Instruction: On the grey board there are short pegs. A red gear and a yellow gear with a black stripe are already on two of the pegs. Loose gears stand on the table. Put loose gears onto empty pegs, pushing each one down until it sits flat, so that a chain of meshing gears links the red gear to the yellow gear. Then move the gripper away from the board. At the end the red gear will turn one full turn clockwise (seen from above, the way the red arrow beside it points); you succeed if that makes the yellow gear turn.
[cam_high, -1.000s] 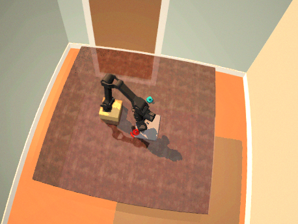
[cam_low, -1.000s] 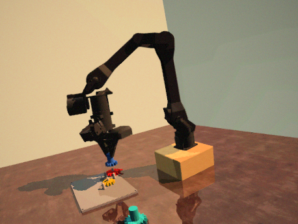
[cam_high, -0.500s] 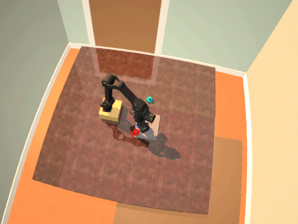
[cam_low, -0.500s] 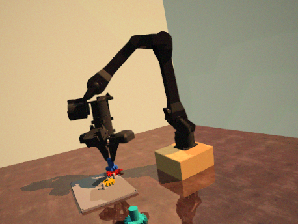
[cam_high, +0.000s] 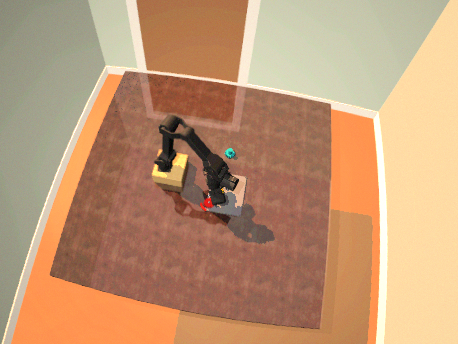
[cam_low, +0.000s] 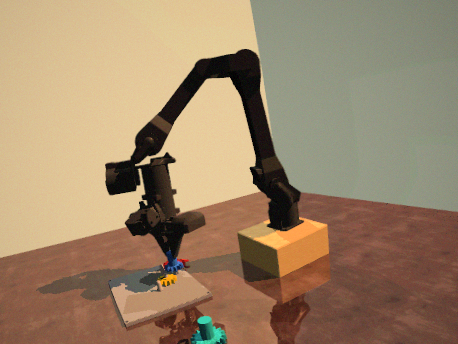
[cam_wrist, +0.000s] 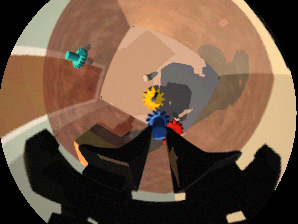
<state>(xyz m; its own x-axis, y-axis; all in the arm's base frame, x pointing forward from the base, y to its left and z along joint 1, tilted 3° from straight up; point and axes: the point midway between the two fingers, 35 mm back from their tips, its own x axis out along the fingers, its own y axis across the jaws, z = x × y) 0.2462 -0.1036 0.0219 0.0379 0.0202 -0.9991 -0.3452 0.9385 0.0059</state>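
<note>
My gripper tip is 30 mm short of the yellow gear, 20 mm to the right of it and 30 mm above it. Also, from my gripper tip: teal gear: 60 mm ahead, 250 mm to the left, 30 mm below; red gear: 20 mm behind, 40 mm to the right, 30 mm below; blue gear: 10 mm below.
</note>
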